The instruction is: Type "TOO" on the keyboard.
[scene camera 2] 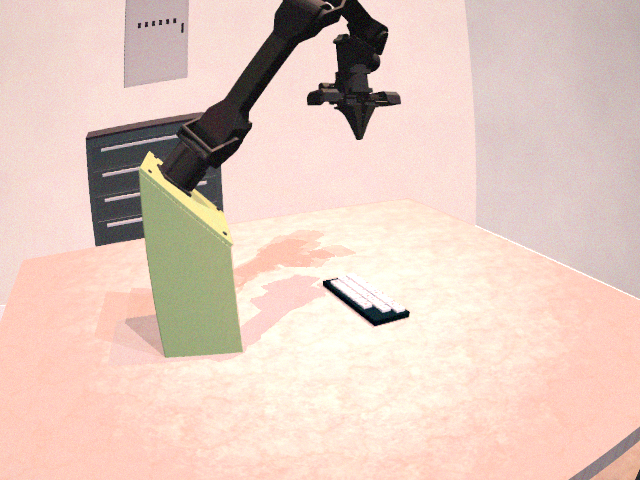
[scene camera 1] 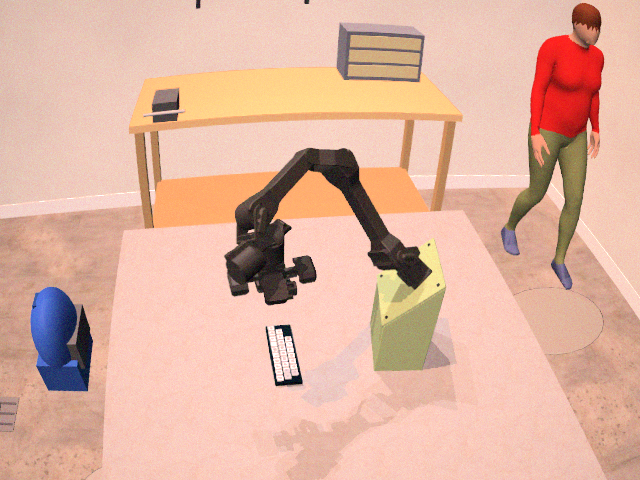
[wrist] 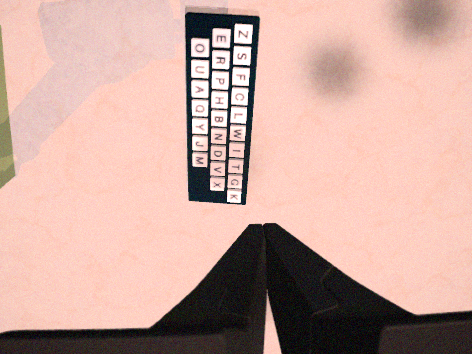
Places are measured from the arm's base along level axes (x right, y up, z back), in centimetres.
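Pixels of known places: gripper, fingertip midpoint: (scene camera 2: 359, 139) (wrist: 262, 236); arm's base, origin of the base link: (scene camera 2: 172, 180) (scene camera 1: 418, 275).
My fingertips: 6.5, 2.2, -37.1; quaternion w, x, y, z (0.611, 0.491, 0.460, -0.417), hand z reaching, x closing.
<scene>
For each thing: its middle in the pictures, then the offset to it from my fingertips, as dx, dy, dz. Level surfaces: height alone.
- keyboard, body centre: (wrist: 219, 120) (scene camera 2: 364, 297) (scene camera 1: 283, 353) +6.0, -28.3, +6.0
- T key, body centre: (wrist: 235, 165) +11.6, -27.7, +5.7
- O key, body centre: (wrist: 200, 47) -2.1, -27.7, +5.4
- pale table, its level: dy -29.2
The keyboard (scene camera 1: 284, 355) (scene camera 2: 364, 299) (wrist: 218, 111) is a dark slab with white letter keys, lying flat on the table. In the wrist view its letters are turned sideways. The T key (wrist: 235, 167) is in the right column between I and G, near the keyboard's lower end. The O key (wrist: 199, 48) is at the top of the left column. My gripper (scene camera 2: 359, 137) (wrist: 262, 236) is shut and empty, pointing down high above the table. In the wrist view its tips show below the K key's end of the keyboard. In scene camera 1 the fingertips are hard to make out.
A green slanted pedestal (scene camera 1: 400, 330) (scene camera 2: 191, 289) carries the arm's base on the pale table (scene camera 1: 175, 423) (scene camera 2: 330, 413). Behind stands a wooden bench (scene camera 1: 294, 118) with a drawer box (scene camera 1: 383, 56). A blue object (scene camera 1: 53, 325) is at the left, a person in red (scene camera 1: 568, 87) at the right.
</scene>
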